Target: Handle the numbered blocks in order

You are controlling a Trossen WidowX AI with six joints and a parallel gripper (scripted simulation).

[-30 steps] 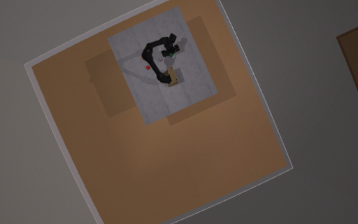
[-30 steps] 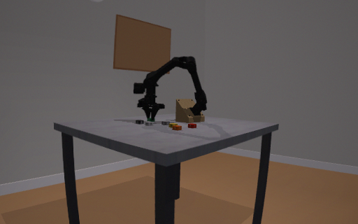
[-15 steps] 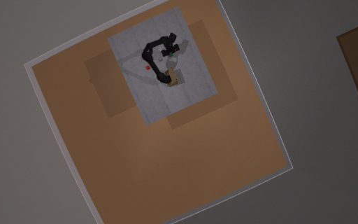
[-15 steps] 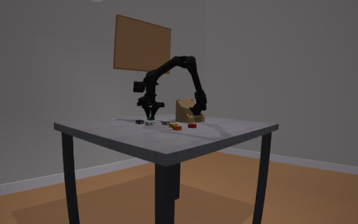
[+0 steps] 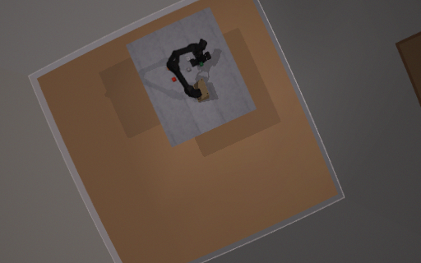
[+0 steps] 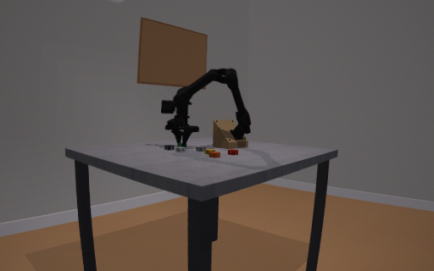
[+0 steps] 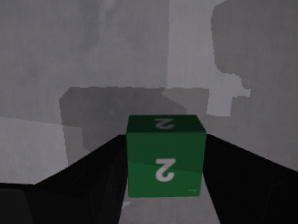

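Now: gripper tip 10 mm past the green block. Round my gripper tip: black block 90 mm ahead, 10 mm to the left; white block 100 mm to the left, 90 mm ahead; grey block 130 mm to the left, 10 mm behind.
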